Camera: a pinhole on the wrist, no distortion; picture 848 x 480 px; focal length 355.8 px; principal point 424.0 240.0 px. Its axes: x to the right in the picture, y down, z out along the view. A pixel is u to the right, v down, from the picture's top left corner.
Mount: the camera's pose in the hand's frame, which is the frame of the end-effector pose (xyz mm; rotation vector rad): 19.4 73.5 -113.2 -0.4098 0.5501 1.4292
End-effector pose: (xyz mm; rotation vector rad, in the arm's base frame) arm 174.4 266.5 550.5 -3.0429 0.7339 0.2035
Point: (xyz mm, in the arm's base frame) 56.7 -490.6 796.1
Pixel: outside the picture
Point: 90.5 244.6 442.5
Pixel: 100 411
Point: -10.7 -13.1 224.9
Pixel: 382 288
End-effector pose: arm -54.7 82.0 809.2 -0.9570 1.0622 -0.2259
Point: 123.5 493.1 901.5
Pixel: 198 465
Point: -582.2 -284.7 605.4
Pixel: behind the camera
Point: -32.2 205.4 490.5
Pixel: 563 125
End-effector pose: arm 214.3 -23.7 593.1 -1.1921 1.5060 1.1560
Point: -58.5 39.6 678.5
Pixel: 566 396
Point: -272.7 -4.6 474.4
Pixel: 697 111
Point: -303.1 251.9 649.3
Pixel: 550 312
